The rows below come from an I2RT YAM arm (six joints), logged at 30 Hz.
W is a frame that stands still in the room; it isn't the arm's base.
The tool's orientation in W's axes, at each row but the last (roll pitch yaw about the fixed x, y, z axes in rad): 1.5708 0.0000 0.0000; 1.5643 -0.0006 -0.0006; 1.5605 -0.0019 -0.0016; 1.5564 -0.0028 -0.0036; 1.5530 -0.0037 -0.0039; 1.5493 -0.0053 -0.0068; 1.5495 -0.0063 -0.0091; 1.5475 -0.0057 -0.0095; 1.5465 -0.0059 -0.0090; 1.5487 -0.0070 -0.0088
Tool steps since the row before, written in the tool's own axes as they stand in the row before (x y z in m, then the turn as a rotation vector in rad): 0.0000 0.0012 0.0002 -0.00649 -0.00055 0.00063; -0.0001 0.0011 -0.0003 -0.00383 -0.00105 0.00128; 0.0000 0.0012 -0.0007 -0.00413 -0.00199 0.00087; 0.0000 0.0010 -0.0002 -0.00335 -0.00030 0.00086; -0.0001 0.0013 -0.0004 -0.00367 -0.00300 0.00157; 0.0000 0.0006 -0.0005 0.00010 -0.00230 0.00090; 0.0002 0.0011 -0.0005 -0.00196 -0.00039 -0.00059; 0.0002 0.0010 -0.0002 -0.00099 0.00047 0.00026; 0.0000 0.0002 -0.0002 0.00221 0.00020 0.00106; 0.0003 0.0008 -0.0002 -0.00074 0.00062 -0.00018
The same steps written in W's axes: 0.0000 -0.0002 0.0012 -0.00649 -0.00063 -0.00055; -0.0001 0.0003 0.0011 -0.00383 -0.00128 -0.00104; 0.0000 0.0007 0.0012 -0.00413 -0.00088 -0.00199; 0.0000 0.0002 0.0010 -0.00335 -0.00085 -0.00030; -0.0001 0.0004 0.0013 -0.00367 -0.00161 -0.00299; 0.0000 0.0005 0.0006 0.00011 -0.00095 -0.00228; 0.0002 0.0005 0.0011 -0.00195 0.00060 -0.00041; 0.0002 0.0002 0.0010 -0.00100 -0.00024 0.00047; 0.0000 0.0002 0.0002 0.00220 -0.00107 0.00024; 0.0003 0.0002 0.0008 -0.00074 0.00020 0.00061
